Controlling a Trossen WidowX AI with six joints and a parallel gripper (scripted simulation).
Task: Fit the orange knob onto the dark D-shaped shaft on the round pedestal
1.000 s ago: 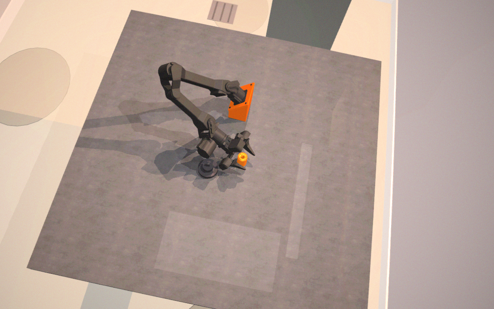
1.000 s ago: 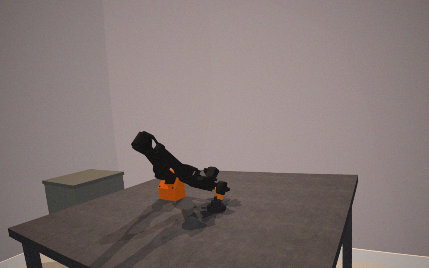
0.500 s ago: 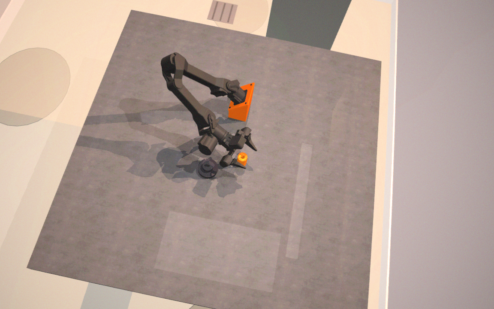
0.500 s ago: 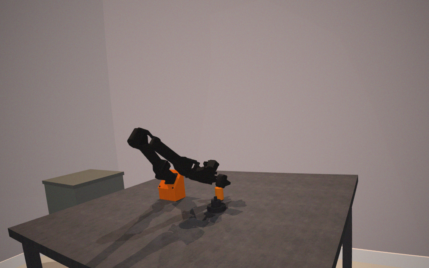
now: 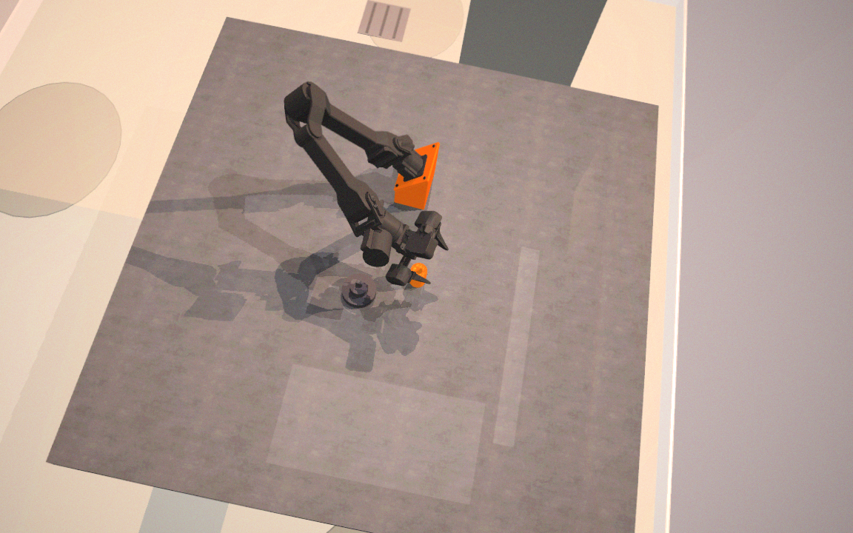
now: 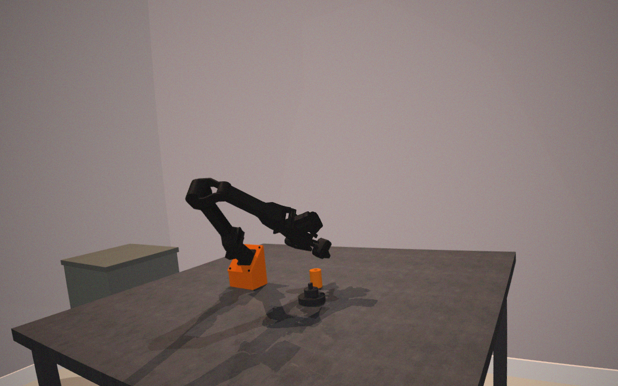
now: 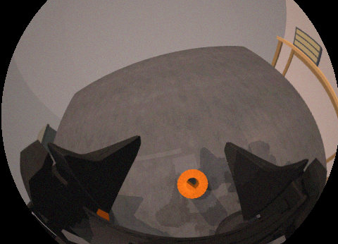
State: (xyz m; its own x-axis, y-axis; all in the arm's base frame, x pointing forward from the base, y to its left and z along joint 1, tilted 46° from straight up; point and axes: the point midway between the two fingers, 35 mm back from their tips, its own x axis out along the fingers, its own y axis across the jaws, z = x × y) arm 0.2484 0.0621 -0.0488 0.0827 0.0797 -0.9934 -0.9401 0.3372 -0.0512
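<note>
Right now the orange knob is 40 mm to the right of my gripper tip and 80 mm below it. From my gripper tip the other things lie so: dark round pedestal 60 mm ahead, 180 mm to the right, 80 mm below.
</note>
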